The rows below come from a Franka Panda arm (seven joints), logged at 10 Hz.
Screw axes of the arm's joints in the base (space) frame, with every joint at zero. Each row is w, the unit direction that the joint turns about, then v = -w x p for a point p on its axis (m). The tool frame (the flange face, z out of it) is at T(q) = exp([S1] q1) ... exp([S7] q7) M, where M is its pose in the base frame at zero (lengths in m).
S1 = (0, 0, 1, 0, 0, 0)
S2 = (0, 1, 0, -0.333, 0, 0)
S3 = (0, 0, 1, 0, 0, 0)
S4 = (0, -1, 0, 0.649, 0, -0.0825)
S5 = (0, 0, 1, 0, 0, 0)
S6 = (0, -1, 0, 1.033, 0, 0)
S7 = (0, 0, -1, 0, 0.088, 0)
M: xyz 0.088 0 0.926 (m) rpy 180 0 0 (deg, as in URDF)
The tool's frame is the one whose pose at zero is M.
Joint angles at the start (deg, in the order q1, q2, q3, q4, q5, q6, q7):
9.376 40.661 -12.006 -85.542 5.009 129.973 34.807
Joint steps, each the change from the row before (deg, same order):
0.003 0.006 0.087 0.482 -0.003 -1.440 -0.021
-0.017 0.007 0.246 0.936 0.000 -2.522 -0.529
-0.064 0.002 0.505 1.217 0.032 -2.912 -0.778
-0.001 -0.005 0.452 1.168 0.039 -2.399 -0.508
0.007 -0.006 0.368 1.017 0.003 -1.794 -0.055
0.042 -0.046 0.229 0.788 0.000 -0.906 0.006
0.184 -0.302 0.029 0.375 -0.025 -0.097 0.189
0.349 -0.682 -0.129 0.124 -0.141 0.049 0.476
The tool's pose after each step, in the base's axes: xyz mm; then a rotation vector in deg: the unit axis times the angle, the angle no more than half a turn. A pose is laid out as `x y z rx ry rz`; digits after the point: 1 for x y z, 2 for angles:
722.4 -2.8 267.2 168.10 -56.68 7.08
722.0 0.4 270.1 168.27 -55.58 4.54
721.8 6.1 274.4 168.76 -53.92 1.72
722.2 11.9 279.5 169.19 -52.62 -0.36
722.9 16.7 284.5 169.42 -52.03 -1.70
724.3 20.4 289.7 169.68 -51.67 -1.92
725.7 23.4 296.3 169.93 -51.65 -1.09
726.6 26.6 306.1 170.01 -51.94 0.24

